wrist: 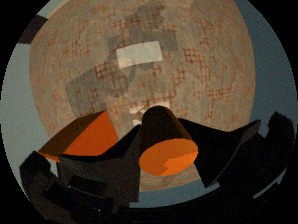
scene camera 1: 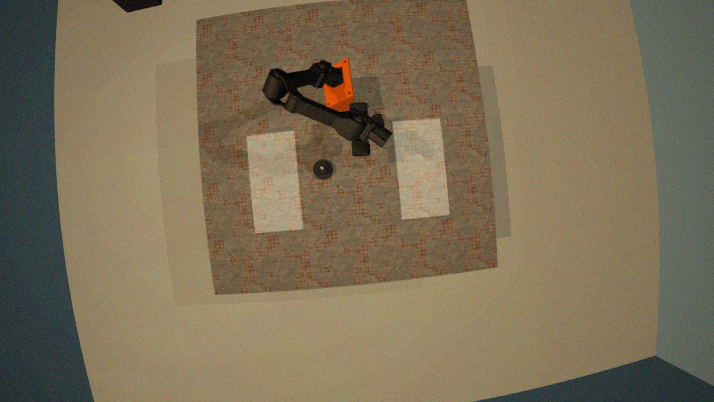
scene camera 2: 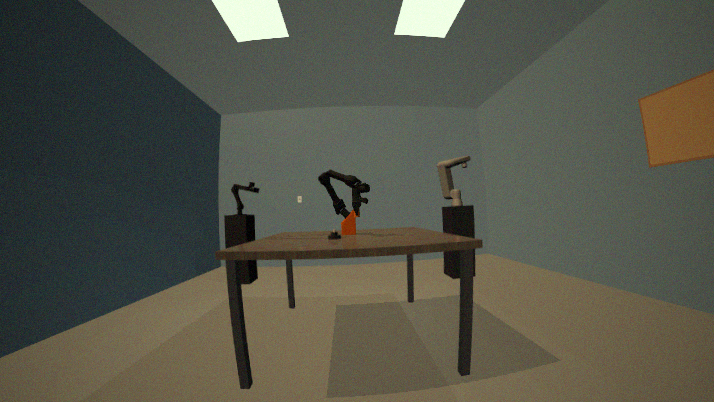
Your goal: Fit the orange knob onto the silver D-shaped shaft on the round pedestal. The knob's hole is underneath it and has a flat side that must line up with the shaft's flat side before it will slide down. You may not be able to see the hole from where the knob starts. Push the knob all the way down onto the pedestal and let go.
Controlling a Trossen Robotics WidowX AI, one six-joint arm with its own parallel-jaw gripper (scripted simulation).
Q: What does the gripper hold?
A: An orange knob.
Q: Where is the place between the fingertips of the gripper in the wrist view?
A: At 159, 124
